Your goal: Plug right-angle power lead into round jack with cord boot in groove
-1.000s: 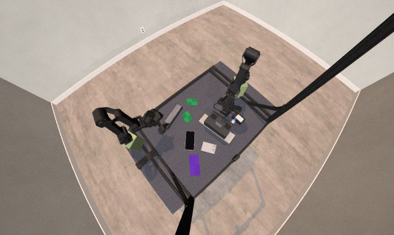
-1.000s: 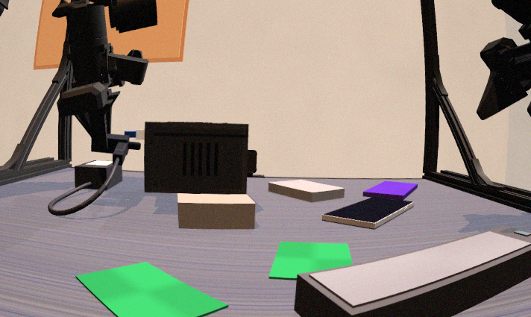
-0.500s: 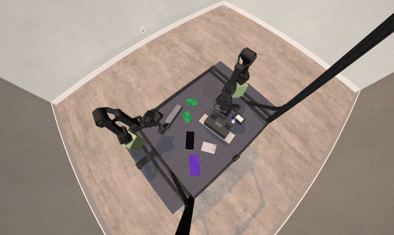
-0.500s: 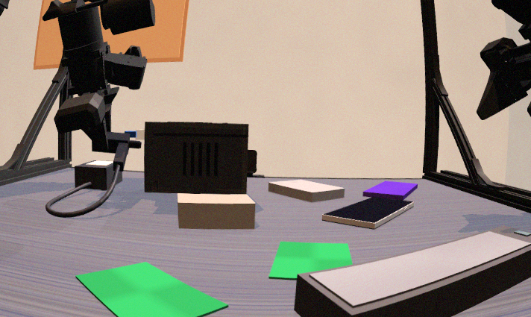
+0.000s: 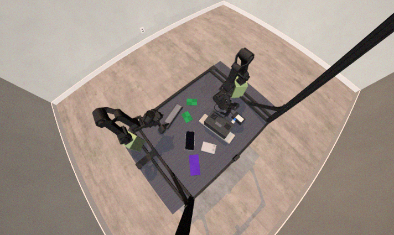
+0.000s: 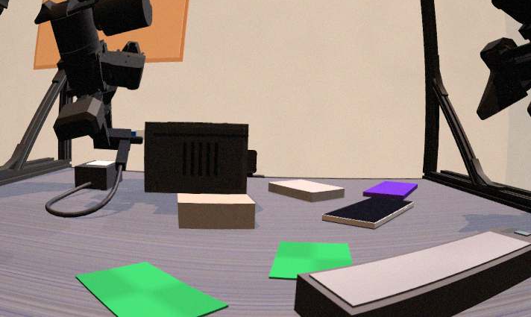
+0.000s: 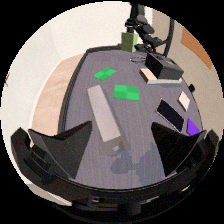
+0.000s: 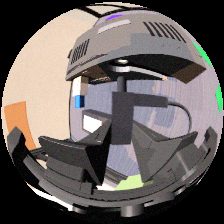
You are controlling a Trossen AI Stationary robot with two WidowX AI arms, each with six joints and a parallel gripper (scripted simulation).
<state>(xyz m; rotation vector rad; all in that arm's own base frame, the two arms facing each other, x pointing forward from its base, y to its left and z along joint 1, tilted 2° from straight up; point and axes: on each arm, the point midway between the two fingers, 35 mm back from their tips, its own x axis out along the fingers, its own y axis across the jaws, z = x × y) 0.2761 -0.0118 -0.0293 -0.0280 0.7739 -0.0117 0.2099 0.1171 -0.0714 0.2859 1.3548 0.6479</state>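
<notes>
Now: the block 140 mm to the left of my right hand, 90 mm below it and 70 mm behind it. The rest, counted from my right hand: black right-angle plug 30 mm below, 20 mm to the left, 10 mm behind.
</notes>
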